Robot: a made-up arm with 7 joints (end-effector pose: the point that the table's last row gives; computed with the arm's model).
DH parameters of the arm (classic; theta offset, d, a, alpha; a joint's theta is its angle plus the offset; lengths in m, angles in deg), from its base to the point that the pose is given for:
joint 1: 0 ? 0 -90
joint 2: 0 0 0 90
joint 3: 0 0.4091 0.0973 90
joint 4: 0 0 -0.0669 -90
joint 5: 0 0.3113 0 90
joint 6: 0 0 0.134 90
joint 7: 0 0 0 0
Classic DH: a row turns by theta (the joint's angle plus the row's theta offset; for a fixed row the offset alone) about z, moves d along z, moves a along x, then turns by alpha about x.
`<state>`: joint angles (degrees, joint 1 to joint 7).
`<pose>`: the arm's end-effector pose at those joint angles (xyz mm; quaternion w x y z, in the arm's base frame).
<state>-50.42 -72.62 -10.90 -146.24 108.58 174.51 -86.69</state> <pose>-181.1 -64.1 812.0 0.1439 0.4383 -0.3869 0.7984</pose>
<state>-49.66 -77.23 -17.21 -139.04 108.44 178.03 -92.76</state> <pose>-244.4 -47.3 815.5 0.1976 0.3535 -0.3794 0.8319</pose>
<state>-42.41 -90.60 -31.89 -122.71 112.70 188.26 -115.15</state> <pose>-392.4 -33.8 741.2 0.2791 0.1684 -0.4035 0.8549</pose>
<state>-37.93 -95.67 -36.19 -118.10 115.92 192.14 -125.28</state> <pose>-425.9 -51.9 695.1 0.2784 0.1345 -0.4264 0.8500</pose>
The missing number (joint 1, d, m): 0.5101
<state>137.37 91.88 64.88 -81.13 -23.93 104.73 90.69</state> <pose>-738.5 34.6 284.1 0.4828 0.5339 0.6790 -0.1446</pose>
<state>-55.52 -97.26 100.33 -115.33 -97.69 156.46 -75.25</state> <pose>192.4 460.8 273.7 0.6165 -0.4928 0.3436 -0.5090</pose>
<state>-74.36 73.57 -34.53 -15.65 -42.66 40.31 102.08</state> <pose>43.7 -814.7 603.2 0.5922 -0.3070 -0.7129 -0.2161</pose>
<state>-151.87 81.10 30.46 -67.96 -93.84 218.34 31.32</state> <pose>-394.7 -478.1 403.9 0.3852 0.6112 -0.5176 0.4584</pose>
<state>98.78 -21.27 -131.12 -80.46 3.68 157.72 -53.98</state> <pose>386.4 -449.4 1019.4 0.2553 0.8441 0.0539 0.4684</pose>
